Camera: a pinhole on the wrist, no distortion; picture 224 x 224 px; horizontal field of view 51.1 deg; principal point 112.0 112.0 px. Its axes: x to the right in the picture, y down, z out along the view. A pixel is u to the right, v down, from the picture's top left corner.
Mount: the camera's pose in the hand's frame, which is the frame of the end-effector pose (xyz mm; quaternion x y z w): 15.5 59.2 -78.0 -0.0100 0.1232 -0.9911 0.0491
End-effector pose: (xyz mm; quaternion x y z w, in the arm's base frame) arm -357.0 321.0 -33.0 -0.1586 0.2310 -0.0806 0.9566
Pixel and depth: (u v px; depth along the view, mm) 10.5 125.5 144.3
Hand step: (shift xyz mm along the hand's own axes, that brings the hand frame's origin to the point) 83.1 22.3 59.4
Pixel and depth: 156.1 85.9 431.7
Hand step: -56.1 -7.5 352.9
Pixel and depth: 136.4 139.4 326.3
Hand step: -4.3 -60.4 229.2
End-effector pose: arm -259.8 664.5 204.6 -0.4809 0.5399 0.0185 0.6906
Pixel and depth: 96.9 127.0 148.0
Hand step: 30.6 15.0 63.1
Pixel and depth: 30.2 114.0 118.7
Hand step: 60.6 33.5 36.5
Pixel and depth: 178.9 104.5 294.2
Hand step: -59.6 -11.7 210.2
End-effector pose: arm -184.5 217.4 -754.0 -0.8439 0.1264 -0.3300 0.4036
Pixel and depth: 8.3 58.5 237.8
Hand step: 122.7 64.3 165.0
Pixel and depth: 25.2 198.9 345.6
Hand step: 166.1 -135.8 224.6
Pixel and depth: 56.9 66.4 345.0
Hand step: 100.9 48.2 272.3
